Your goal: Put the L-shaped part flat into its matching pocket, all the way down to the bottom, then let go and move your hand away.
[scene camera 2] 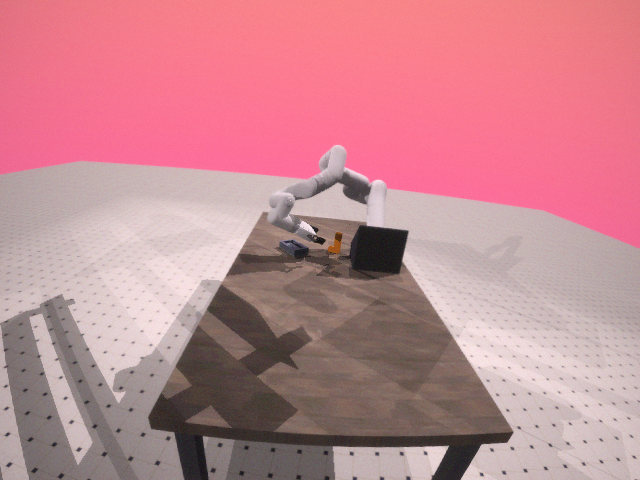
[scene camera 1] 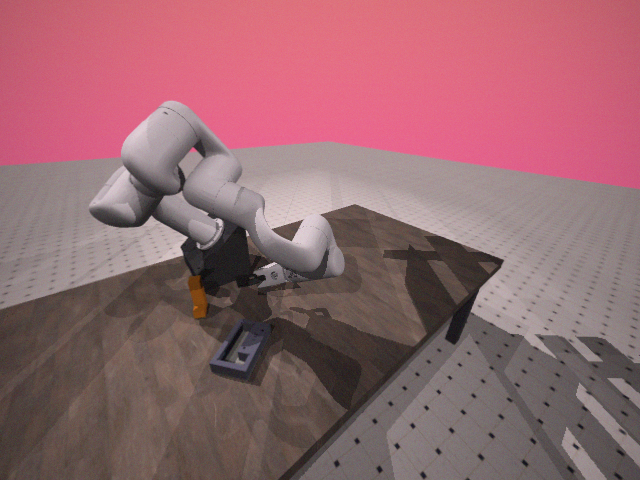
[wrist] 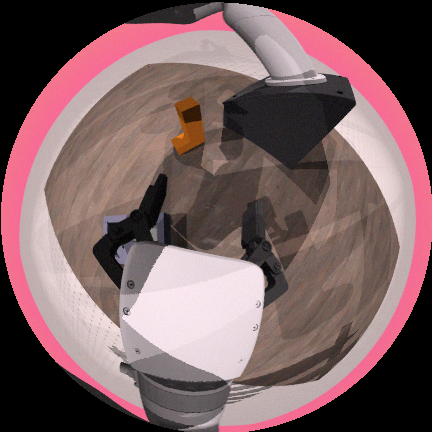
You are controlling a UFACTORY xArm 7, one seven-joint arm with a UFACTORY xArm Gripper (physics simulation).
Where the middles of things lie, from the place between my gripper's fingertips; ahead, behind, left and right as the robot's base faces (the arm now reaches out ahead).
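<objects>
The grey pocket block [scene camera 1: 237, 356] is 140 mm ahead of my hand, 70 mm to the right of it and 100 mm below it. And with the orange L-shaped part [wrist: 188, 110], I find my hand 70 mm above it and 70 mm past it, while my hand is also 140 mm to the left of that part.
</objects>
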